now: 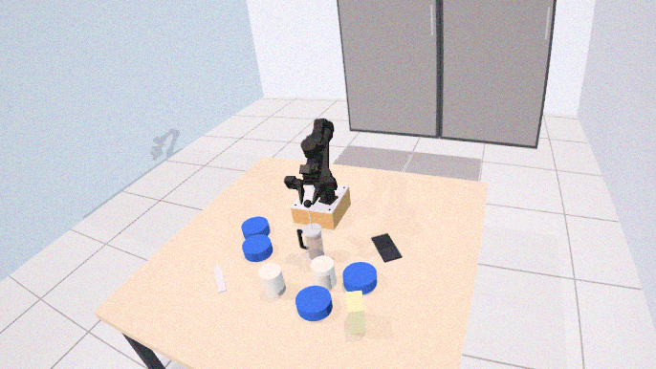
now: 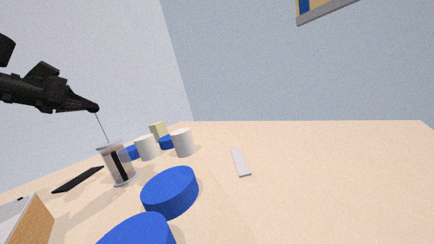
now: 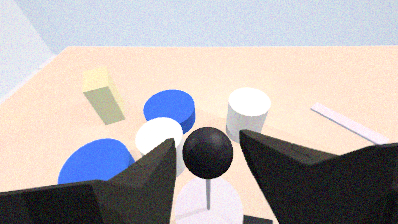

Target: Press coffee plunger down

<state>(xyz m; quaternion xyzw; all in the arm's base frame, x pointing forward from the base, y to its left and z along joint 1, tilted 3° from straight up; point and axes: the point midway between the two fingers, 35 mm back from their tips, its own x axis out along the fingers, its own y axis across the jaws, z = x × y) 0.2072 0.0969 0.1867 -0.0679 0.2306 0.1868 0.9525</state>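
The coffee press lies 2 cm to the right of my gripper tip and 13 cm below it. Round my gripper tip: black flat slab 18 cm behind, 21 cm to the left, 25 cm below; pale yellow block 19 cm ahead, 30 cm to the left, 20 cm below.
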